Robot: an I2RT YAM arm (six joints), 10 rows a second.
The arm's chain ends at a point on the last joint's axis. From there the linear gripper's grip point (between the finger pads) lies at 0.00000 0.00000 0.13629 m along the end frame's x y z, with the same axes.
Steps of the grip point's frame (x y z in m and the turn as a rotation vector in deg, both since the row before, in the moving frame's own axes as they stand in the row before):
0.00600, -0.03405, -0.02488, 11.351, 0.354, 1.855
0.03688, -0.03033, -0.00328, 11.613, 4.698, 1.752
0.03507, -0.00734, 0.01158, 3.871, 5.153, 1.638
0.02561, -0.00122, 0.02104, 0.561, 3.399, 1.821
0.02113, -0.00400, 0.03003, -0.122, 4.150, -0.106
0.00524, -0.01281, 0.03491, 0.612, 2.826, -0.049
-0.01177, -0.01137, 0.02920, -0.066, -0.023, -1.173
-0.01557, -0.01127, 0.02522, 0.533, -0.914, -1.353
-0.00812, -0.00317, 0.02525, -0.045, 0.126, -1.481
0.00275, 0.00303, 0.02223, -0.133, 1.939, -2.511
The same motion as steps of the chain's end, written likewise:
0.00473, -0.00724, -0.02221, 11.351, 0.354, 1.855
0.02537, -0.00310, -0.00004, 11.613, 4.698, 1.752
0.02271, 0.00167, 0.01244, 3.871, 5.153, 1.638
0.01751, -0.00002, 0.02129, 0.561, 3.399, 1.821
0.01127, -0.00428, 0.03039, -0.122, 4.150, -0.106
-0.00148, -0.01135, 0.03508, 0.612, 2.826, -0.049
-0.01172, -0.01153, 0.02920, -0.066, -0.023, -1.173
-0.01338, -0.01003, 0.02524, 0.533, -0.914, -1.353
-0.00842, -0.00327, 0.02525, -0.045, 0.126, -1.481
-0.00187, 0.00281, 0.02231, -0.133, 1.939, -2.511

